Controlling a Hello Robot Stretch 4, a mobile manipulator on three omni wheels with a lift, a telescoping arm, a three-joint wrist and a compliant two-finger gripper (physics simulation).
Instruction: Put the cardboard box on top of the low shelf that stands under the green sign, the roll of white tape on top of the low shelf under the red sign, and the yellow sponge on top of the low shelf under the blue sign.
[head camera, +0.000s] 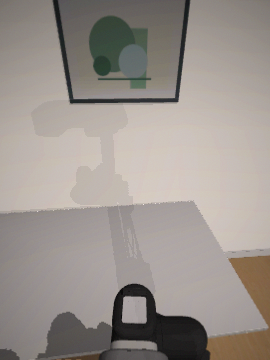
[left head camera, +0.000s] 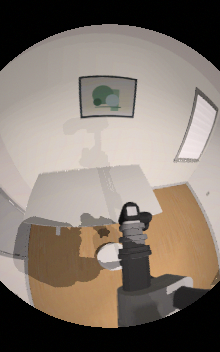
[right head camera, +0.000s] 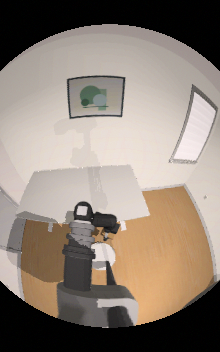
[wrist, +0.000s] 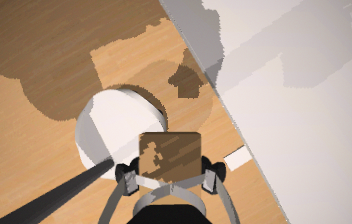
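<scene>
My gripper (wrist: 170, 168) visible. Cardboard box (wrist: 169, 157) visible; out of frame in the head camera view. Window (right head camera: 191, 141) (left head camera: 192, 145). Framed picture with green shapes (head camera: 107, 58) (left head camera: 99, 95) (right head camera: 93, 95). White table (head camera: 70, 264) (left head camera: 94, 196) (right head camera: 50, 195) (wrist: 275, 75).
</scene>
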